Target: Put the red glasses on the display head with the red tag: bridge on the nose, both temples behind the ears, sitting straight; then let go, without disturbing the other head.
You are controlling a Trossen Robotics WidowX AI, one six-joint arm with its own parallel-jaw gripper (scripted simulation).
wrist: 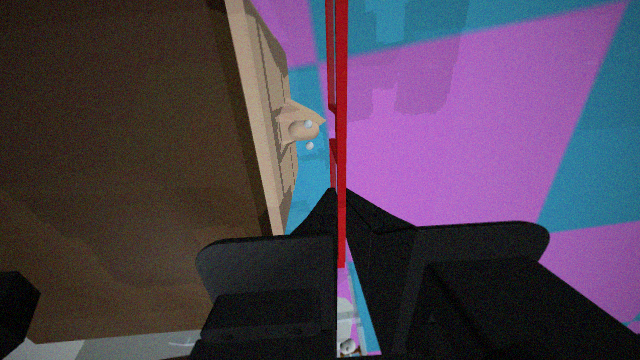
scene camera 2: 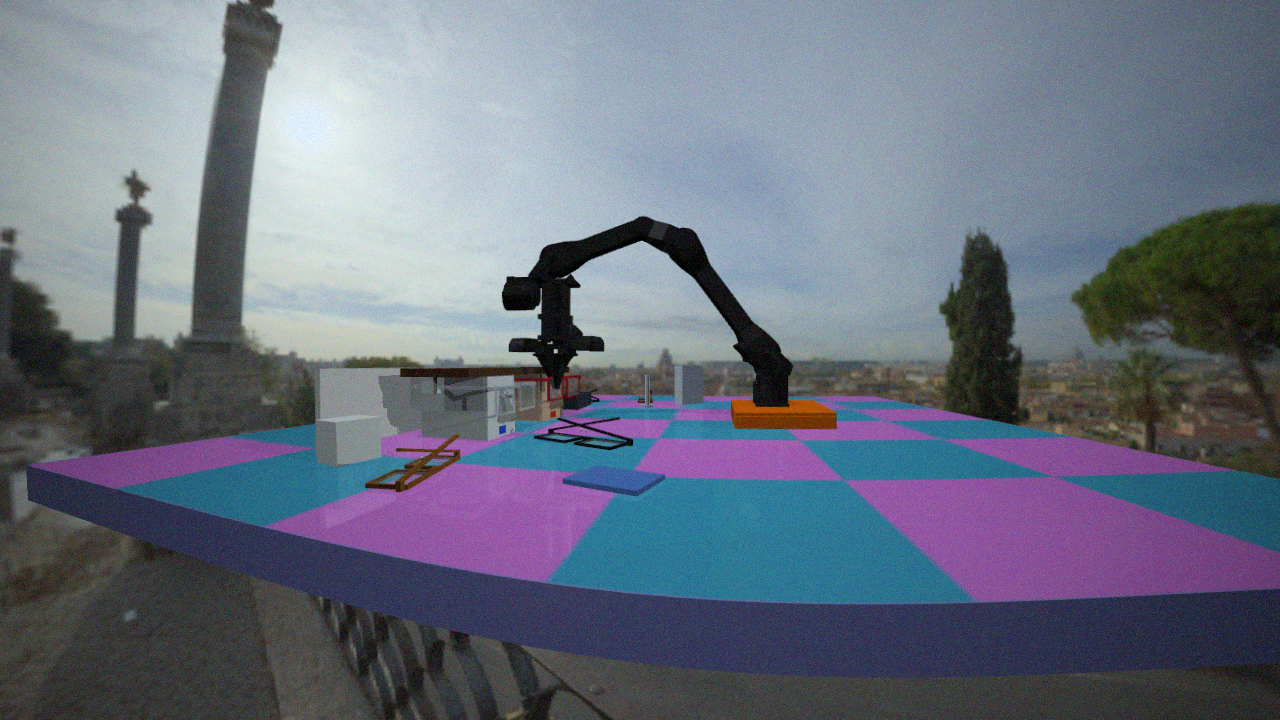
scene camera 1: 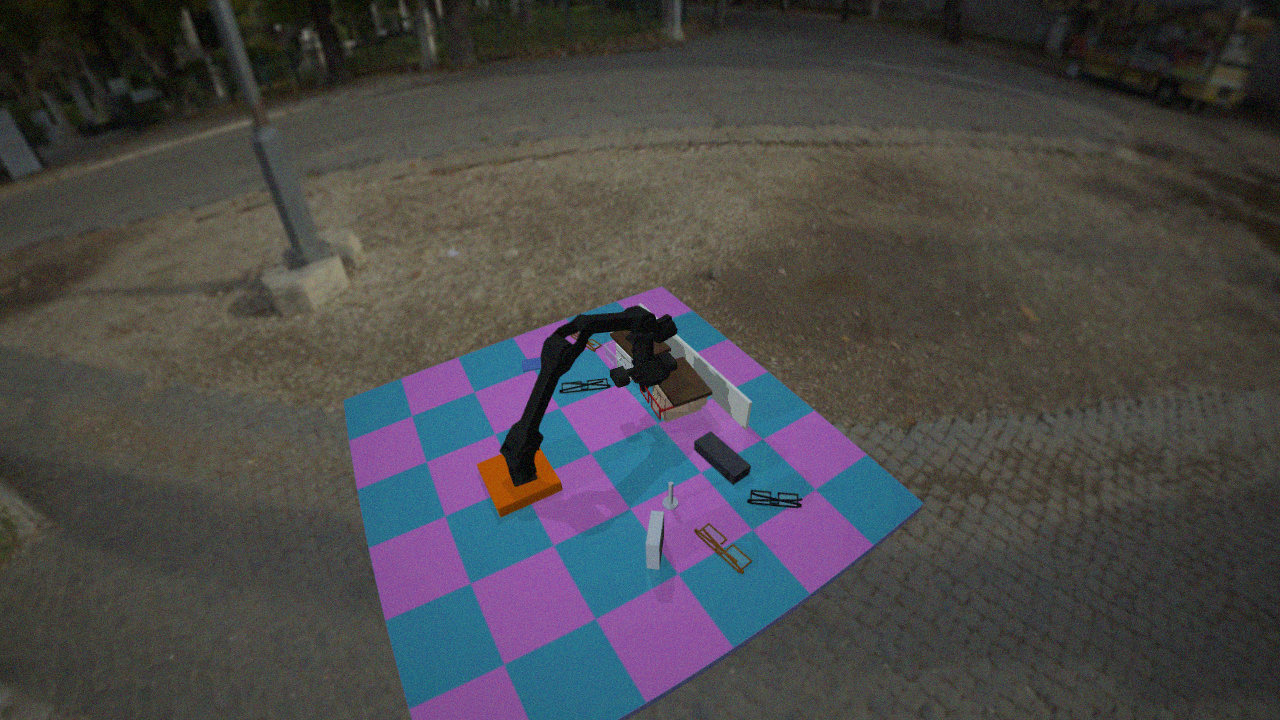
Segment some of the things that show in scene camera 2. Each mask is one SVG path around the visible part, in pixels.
The gripper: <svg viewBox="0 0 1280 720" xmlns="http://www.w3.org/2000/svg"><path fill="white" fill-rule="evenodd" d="M541 309L541 314L538 314L537 320L541 320L541 335L537 335L537 339L512 338L509 343L509 352L534 352L532 356L537 357L547 377L554 377L555 389L559 389L569 361L578 355L576 350L604 351L604 341L601 337L583 336L578 327L573 325L574 316L571 315L571 309Z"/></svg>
A blue pad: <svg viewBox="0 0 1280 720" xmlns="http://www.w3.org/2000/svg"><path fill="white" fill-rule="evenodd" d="M563 484L639 496L646 490L664 481L665 474L596 465L563 478Z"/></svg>
